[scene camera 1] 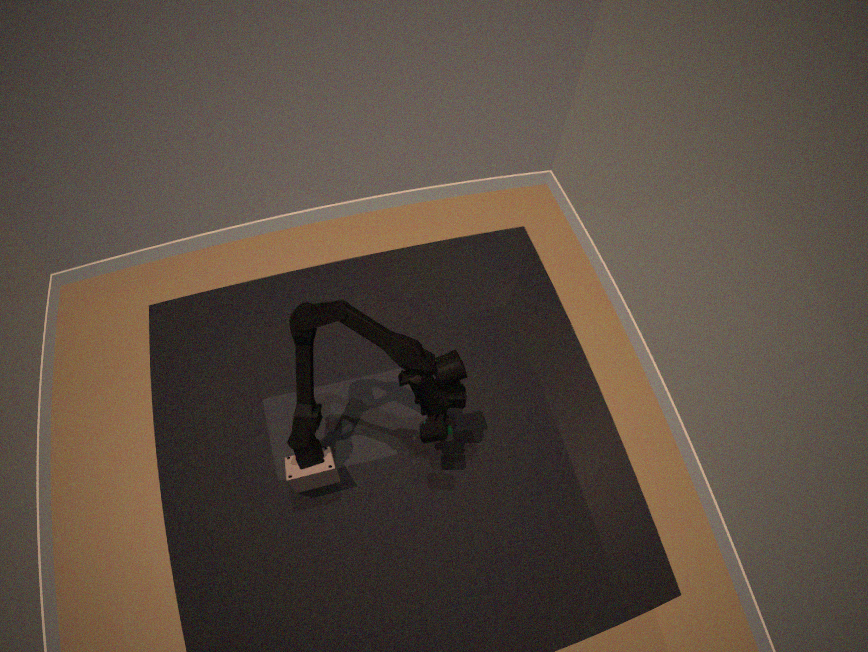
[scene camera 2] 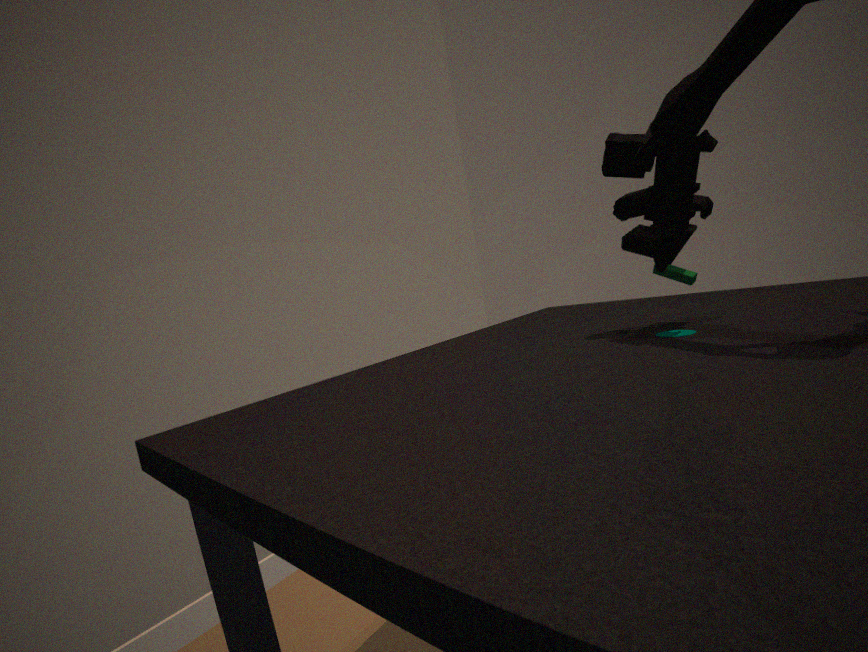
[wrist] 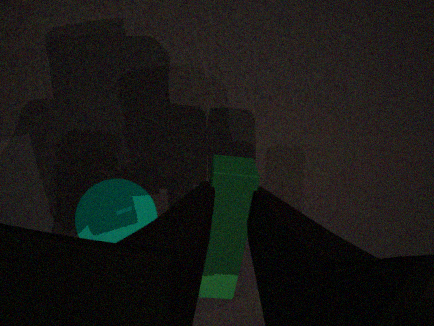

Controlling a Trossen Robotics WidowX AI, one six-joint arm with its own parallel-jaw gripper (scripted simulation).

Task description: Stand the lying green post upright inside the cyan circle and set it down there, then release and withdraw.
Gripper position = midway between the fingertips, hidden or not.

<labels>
My gripper (scene camera 2: 662,269) holds a green post (wrist: 234,179).
</labels>
